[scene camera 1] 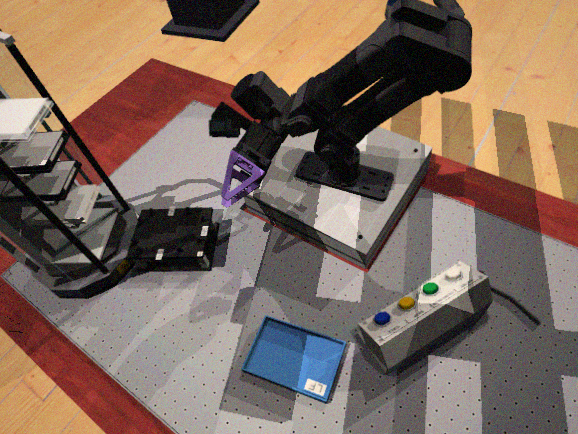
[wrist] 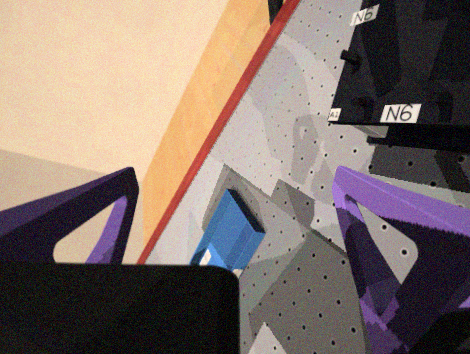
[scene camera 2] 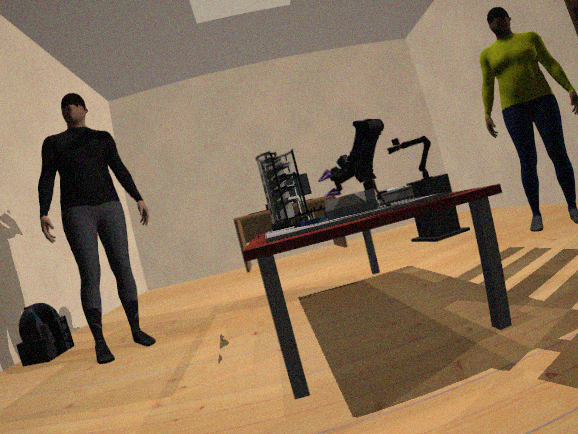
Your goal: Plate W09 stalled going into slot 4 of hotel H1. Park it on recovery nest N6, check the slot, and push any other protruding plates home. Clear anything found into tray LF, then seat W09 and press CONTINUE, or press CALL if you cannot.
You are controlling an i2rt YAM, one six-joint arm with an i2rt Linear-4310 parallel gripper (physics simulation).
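Places are measured from the arm's base along level axes (x ahead, y left, z up), in millimetres.
Pixels of known places: gripper, fingertip midpoint: (scene camera 1: 224,202) (wrist: 235,177) (scene camera 2: 321,189); arm's base, link origin: (scene camera 1: 343,176).
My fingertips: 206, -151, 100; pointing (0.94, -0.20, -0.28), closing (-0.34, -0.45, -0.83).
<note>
For each thing: its top centre in the pictures, then the offset to it from my fingertips, as dx, dy, dz. "spot": a spot on its surface instead.
- white plate, surface spot: (scene camera 1: 22,117) spot: +93, -239, +224
- Black recovery nest N6, top centre: (scene camera 1: 167,227) (scene camera 2: 309,208) +45, -136, -83
- Blue tray LF, top centre: (wrist: 216,250) (scene camera 1: 293,355) (scene camera 2: 309,220) +170, +196, -142
- button box, top centre: (scene camera 1: 429,302) (scene camera 2: 350,194) +24, +383, -76
- cable, surface spot: (scene camera 1: 515,302) spot: -66, +526, -154
My gripper (scene camera 1: 241,176) (scene camera 2: 326,186) (wrist: 235,177) is open and empty, above the mat between nest N6 and the arm's base. Hotel H1 (scene camera 1: 67,123) stands at the left in scene camera 1, with several plates on its levels. A white plate (scene camera 1: 22,117) is high in it; I cannot read W09 or the slot numbers. Black recovery nest N6 (scene camera 1: 172,235) (wrist: 375,65) lies beside the hotel with no plate on it. Blue tray LF (scene camera 1: 280,350) (wrist: 225,230) is empty. The button box (scene camera 1: 427,320) has blue, yellow, green and white buttons; their labels are unreadable.
The arm's raised base (scene camera 1: 300,225) is right of the nest. A cable (scene camera 1: 515,302) leaves the button box. The red table edge (scene camera 1: 65,372) (wrist: 220,120) runs past the perforated mat. In scene camera 2, two people (scene camera 2: 90,165) (scene camera 2: 517,70) stand beyond the table.
</note>
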